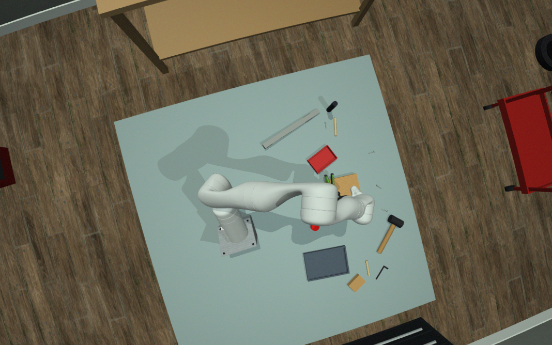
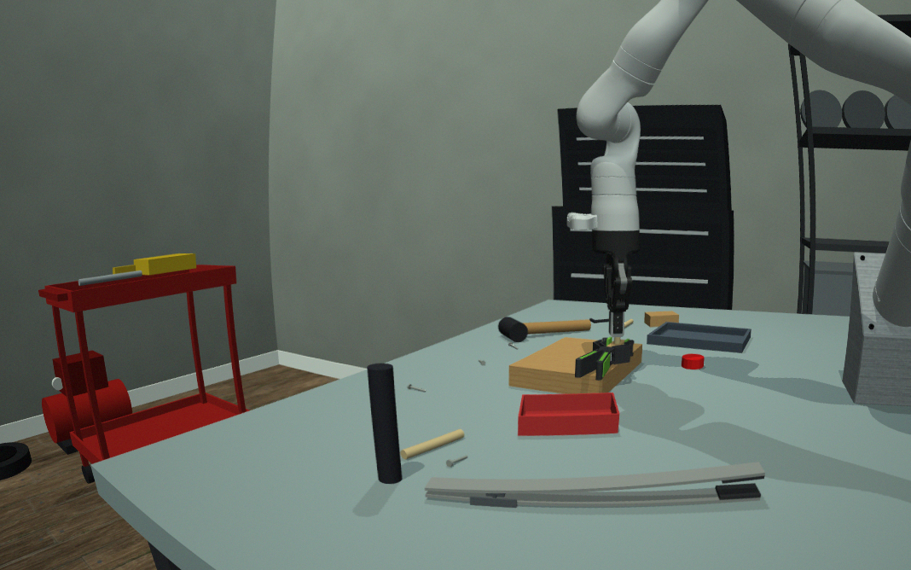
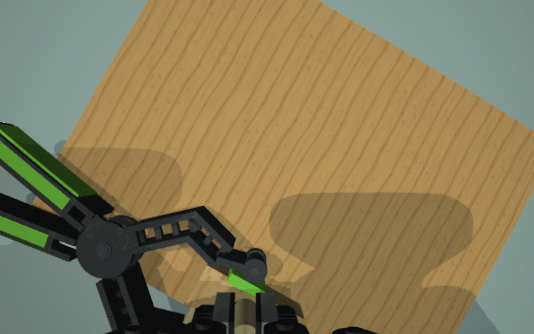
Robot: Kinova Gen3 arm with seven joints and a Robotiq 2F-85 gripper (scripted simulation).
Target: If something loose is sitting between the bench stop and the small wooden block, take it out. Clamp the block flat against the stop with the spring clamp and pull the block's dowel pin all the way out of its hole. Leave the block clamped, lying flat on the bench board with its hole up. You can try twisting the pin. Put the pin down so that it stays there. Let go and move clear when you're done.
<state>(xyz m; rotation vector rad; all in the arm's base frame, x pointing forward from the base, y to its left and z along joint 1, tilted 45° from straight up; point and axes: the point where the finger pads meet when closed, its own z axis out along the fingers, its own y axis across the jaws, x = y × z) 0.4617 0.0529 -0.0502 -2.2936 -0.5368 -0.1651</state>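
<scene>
Right now the dowel pin is 20 mm below my hand. Round my hand: red puck: 120 mm behind, 90 mm to the right, 70 mm below; small wooden block: 40 mm below; wooden bench board: 60 mm below, 50 mm ahead.
</scene>
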